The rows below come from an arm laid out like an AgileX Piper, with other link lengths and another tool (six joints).
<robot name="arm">
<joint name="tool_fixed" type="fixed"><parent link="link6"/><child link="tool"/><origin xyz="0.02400 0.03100 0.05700" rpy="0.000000 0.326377 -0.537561"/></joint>
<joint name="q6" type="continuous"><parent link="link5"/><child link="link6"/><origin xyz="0.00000 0.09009 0.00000" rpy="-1.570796 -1.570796 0.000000"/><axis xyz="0 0 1"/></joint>
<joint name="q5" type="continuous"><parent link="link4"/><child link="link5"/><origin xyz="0.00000 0.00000 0.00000" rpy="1.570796 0.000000 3.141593"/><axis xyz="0 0 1"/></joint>
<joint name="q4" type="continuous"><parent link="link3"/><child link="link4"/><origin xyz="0.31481 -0.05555 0.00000" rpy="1.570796 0.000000 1.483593"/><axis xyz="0 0 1"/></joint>
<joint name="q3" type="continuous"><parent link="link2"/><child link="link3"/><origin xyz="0.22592 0.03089 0.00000" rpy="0.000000 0.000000 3.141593"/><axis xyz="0 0 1"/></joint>
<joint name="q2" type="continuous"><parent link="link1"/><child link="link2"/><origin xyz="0.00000 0.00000 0.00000" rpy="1.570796 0.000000 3.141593"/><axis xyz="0 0 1"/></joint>
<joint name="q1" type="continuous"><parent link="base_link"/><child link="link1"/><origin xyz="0.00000 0.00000 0.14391" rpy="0.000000 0.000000 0.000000"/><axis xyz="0 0 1"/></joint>
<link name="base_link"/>
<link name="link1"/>
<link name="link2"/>
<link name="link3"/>
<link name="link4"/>
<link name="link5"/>
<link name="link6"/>
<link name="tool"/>
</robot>
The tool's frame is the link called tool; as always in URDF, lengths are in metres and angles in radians. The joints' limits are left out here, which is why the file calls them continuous.
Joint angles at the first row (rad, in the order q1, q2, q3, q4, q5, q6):
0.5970 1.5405 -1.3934 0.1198 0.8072 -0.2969
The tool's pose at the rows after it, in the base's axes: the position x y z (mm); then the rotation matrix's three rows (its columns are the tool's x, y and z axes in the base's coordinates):
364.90, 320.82, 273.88; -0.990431, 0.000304, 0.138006; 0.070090, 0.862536, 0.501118; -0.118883, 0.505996, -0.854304
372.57, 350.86, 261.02; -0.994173, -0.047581, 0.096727; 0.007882, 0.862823, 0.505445; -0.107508, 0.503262, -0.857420
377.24, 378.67, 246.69; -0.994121, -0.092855, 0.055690; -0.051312, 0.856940, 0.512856; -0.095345, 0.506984, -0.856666
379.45, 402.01, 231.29; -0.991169, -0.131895, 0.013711; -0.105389, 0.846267, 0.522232; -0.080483, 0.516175, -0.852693
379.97, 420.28, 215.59; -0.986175, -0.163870, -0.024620; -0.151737, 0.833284, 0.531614; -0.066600, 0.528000, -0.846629
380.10, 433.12, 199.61; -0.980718, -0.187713, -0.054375; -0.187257, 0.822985, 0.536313; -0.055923, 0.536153, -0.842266
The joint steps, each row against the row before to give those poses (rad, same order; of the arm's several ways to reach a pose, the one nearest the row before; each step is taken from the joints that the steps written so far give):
0.0300 0.1369 -0.1224 0.0221 0.0105 -0.0412
0.0317 0.1298 -0.1208 0.0297 0.0072 -0.0411
0.0278 0.1198 -0.1116 0.0372 0.0055 -0.0439
0.0209 0.1049 -0.0945 0.0458 0.0044 -0.0483
0.0151 0.0865 -0.0720 0.0477 -0.0003 -0.0486
0.0098 0.0681 -0.0485 0.0389 -0.0057 -0.0428

